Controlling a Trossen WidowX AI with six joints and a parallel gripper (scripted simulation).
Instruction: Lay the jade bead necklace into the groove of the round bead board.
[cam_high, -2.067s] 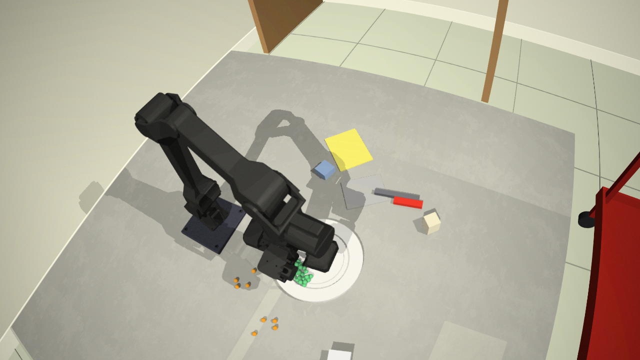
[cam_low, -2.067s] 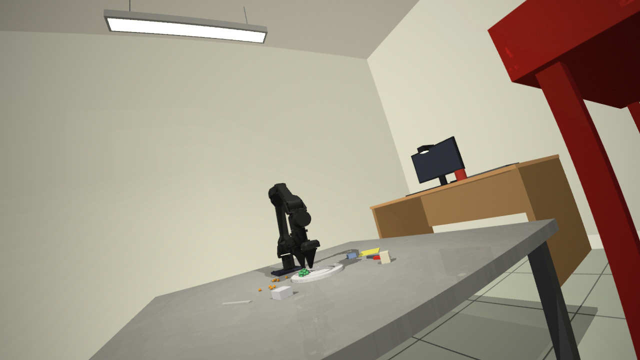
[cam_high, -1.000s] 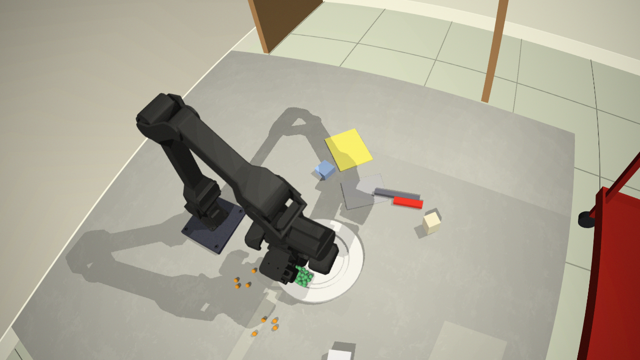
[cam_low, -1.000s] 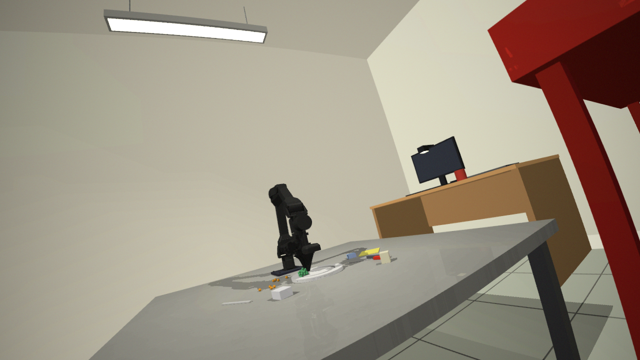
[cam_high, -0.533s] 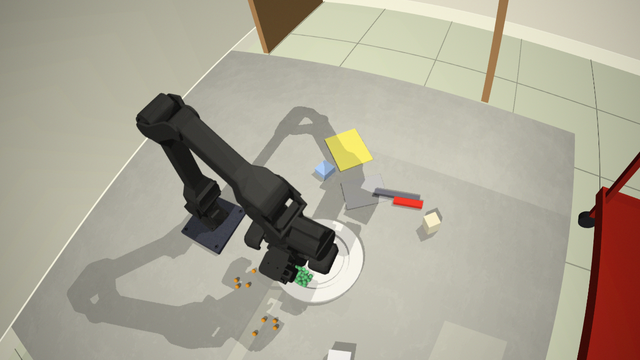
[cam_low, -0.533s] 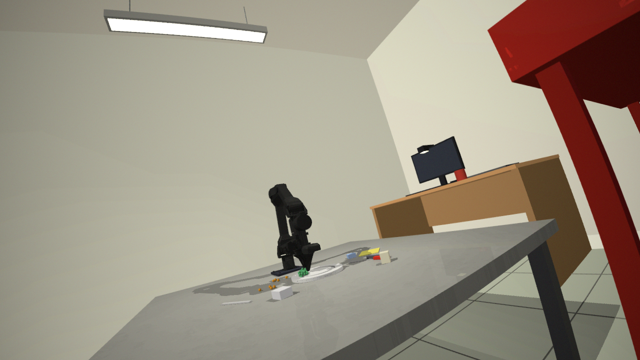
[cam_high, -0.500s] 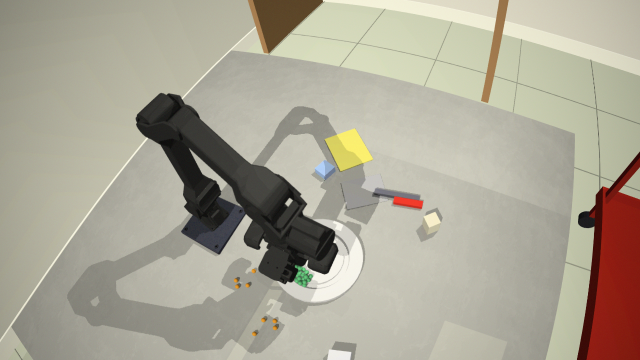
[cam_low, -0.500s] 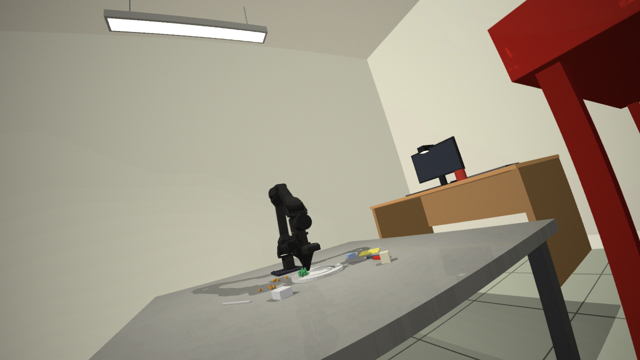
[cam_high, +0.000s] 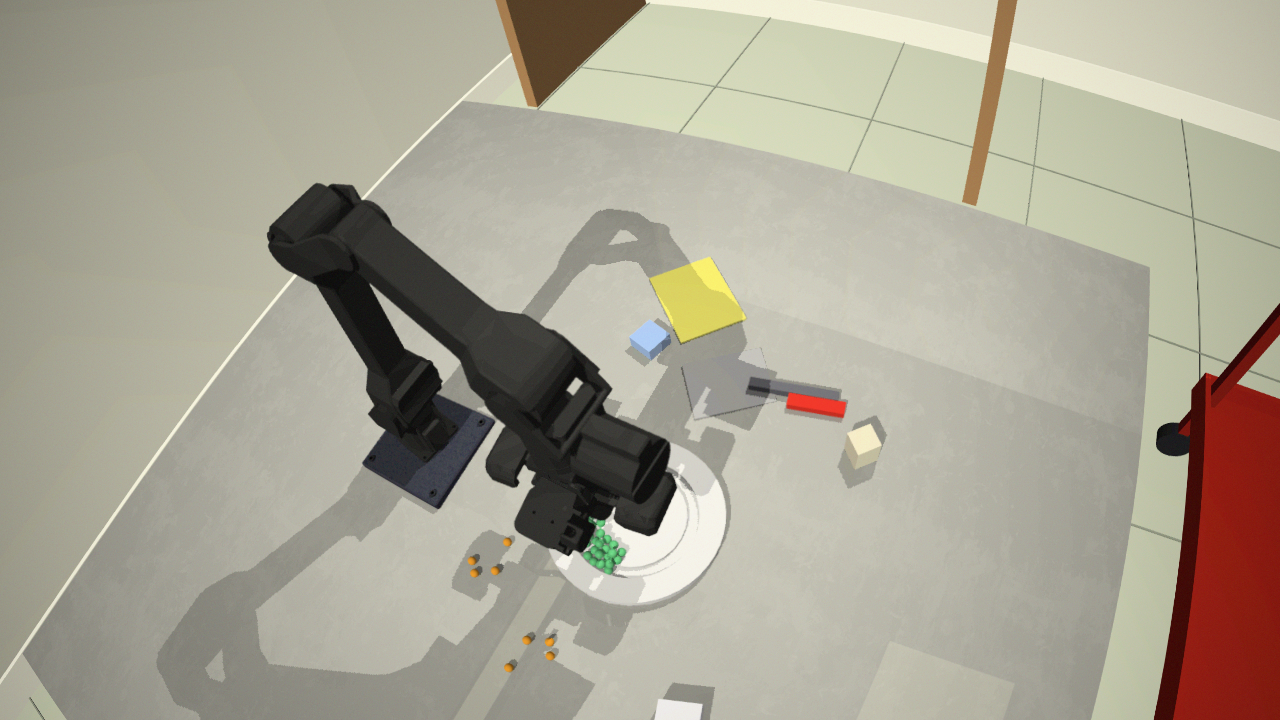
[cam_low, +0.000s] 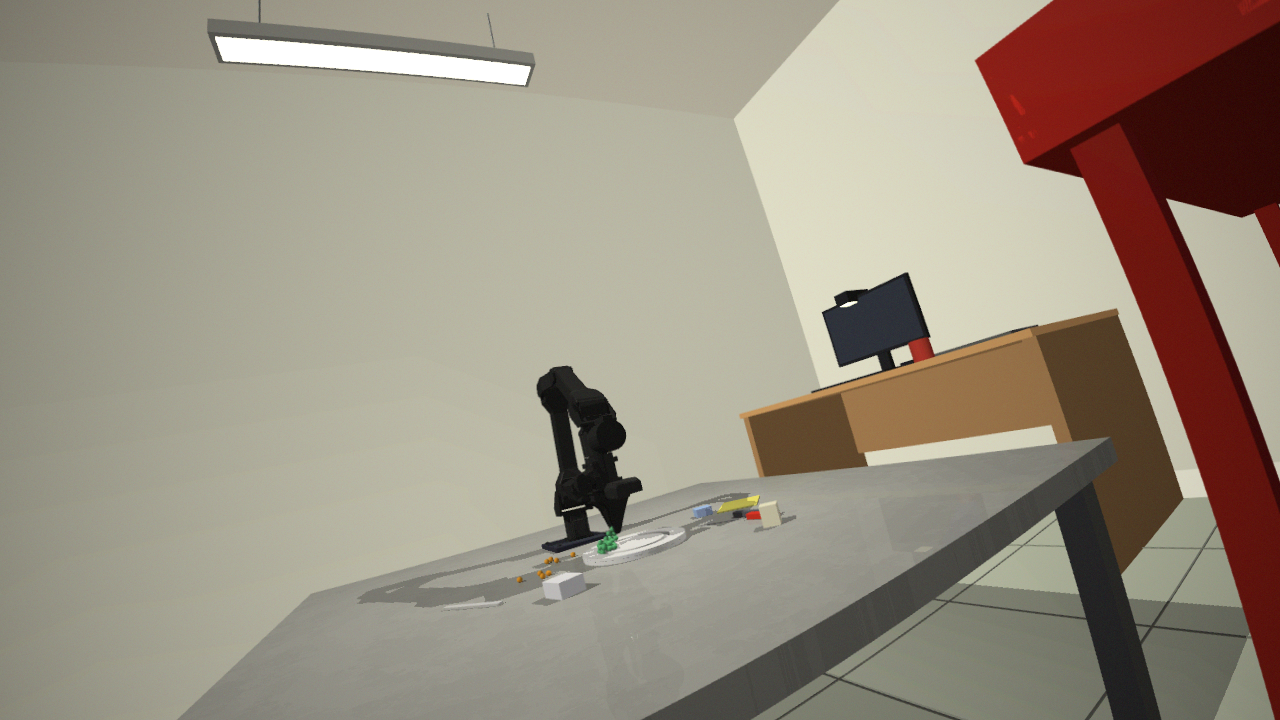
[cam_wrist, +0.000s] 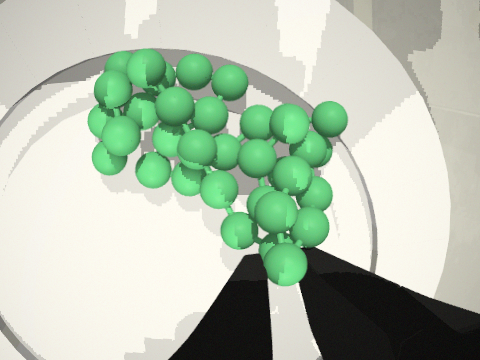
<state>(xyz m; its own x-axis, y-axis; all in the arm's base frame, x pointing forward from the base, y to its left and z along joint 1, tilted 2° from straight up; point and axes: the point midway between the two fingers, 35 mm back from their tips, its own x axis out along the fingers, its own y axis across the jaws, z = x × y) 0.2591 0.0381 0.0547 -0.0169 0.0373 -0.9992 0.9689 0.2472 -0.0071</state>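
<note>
Right now the inner disc is 30 mm ahead of my gripper tip, 20 mm to the left of it and 20 mm below it. Round my gripper tip: blue cube (230 mm to the left, 100 mm behind, 20 mm below); grey sheet (230 mm to the left, 30 mm below, 20 mm ahead); bead board (30 mm below, 30 mm ahead, 20 mm to the left).
</note>
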